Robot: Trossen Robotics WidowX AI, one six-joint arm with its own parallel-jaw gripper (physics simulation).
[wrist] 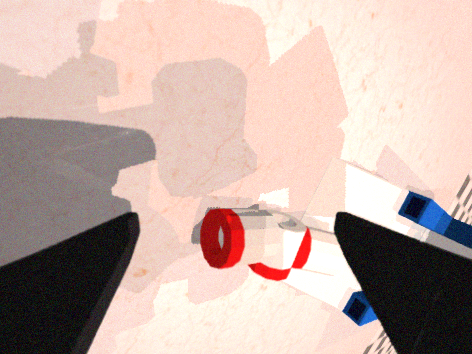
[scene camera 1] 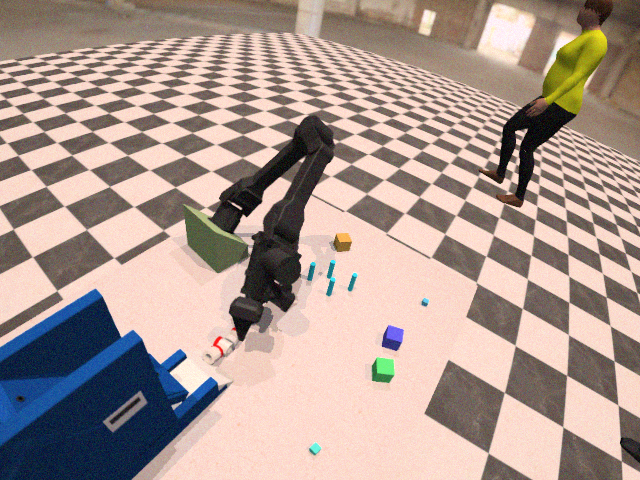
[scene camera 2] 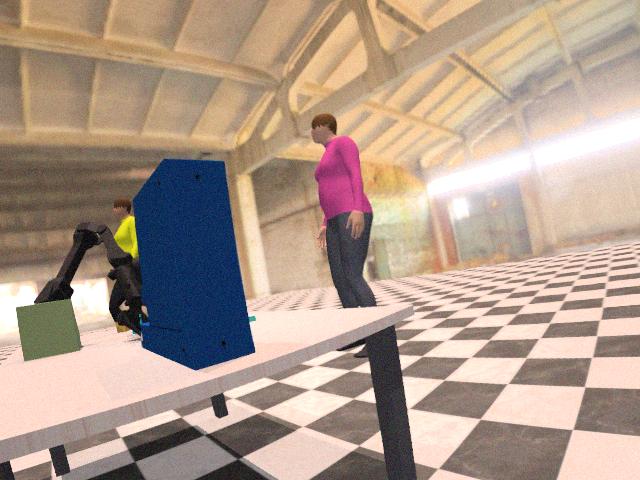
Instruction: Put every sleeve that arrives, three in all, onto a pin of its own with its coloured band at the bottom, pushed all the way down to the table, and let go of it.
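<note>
Two white sleeves with red bands lie on their sides, end to end, at the chute mouth. The sleeve farther from the chute (scene camera 1: 233,337) (wrist: 236,240) has its band at the end away from the chute and is partly hidden by a finger in scene camera 1. The other sleeve (scene camera 1: 223,348) (wrist: 304,249) lies behind it, its band towards the first sleeve. My gripper (scene camera 1: 241,336) (wrist: 238,221) is open and empty, low by the first sleeve, its fingertips on either side of it in the wrist view. Several upright cyan pins (scene camera 1: 330,286) (scene camera 1: 352,282) stand bare.
The blue dispenser (scene camera 1: 124,382) (scene camera 2: 191,258) stands beside the sleeves with its chute. A green wedge-shaped block (scene camera 1: 211,242) (scene camera 2: 49,330) stands near the arm's base. Orange (scene camera 1: 342,242), blue (scene camera 1: 392,337) and green (scene camera 1: 383,369) cubes lie around the pins, with small cyan cubes (scene camera 1: 424,301) (scene camera 1: 314,448) farther out.
</note>
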